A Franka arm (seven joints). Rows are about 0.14 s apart.
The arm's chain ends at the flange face. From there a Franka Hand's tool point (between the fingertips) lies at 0.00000 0.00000 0.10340 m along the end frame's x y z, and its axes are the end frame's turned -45 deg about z.
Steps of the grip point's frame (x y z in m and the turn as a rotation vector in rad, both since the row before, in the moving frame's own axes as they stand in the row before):
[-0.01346 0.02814 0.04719 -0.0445 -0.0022 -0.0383]
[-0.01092 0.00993 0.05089 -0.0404 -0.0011 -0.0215]
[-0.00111 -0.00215 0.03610 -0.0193 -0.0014 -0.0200]
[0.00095 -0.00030 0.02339 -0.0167 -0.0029 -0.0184]
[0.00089 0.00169 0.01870 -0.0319 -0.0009 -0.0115]
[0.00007 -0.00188 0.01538 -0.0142 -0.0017 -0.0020]
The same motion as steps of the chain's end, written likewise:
[0.00722 0.02606 0.04729 -0.0330 0.0299 -0.0383]
[-0.00361 0.01174 0.05097 -0.0293 0.0278 -0.0215]
[-0.00363 -0.00224 0.03612 -0.0146 0.0127 -0.0200]
[-0.00056 -0.00231 0.02340 -0.0139 0.0098 -0.0184]
[-0.00046 -0.00182 0.01875 -0.0232 0.0219 -0.0115]
[-0.00219 -0.00254 0.01539 -0.0112 0.0088 -0.0020]

